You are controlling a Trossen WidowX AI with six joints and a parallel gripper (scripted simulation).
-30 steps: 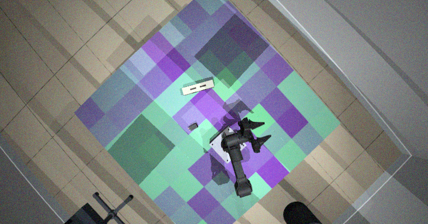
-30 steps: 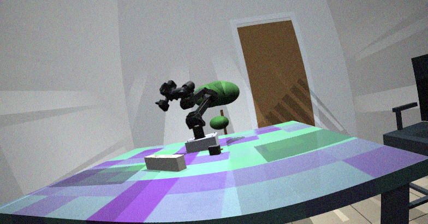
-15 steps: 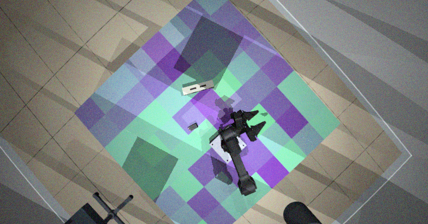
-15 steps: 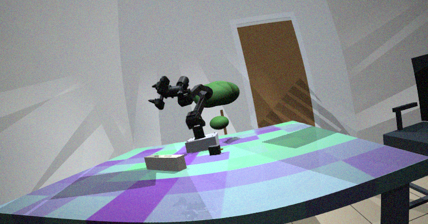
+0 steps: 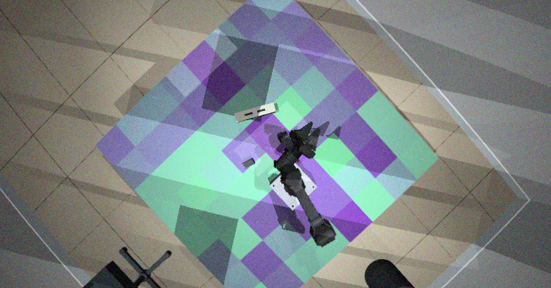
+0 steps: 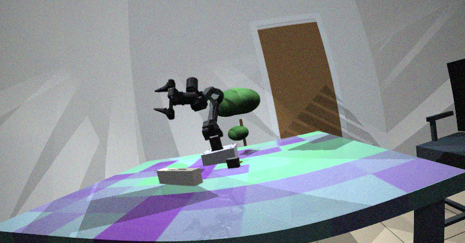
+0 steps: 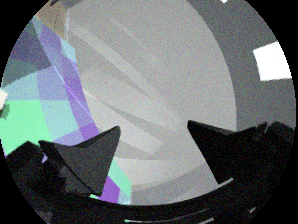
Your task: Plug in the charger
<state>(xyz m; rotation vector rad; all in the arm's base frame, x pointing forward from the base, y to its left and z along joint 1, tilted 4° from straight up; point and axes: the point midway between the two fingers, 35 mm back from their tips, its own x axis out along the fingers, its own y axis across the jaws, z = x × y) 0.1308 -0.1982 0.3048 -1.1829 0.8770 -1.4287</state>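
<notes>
Now: gripper tip 340 mm above the charger, 330 mm to the right of it and 110 mm short of it.
</notes>
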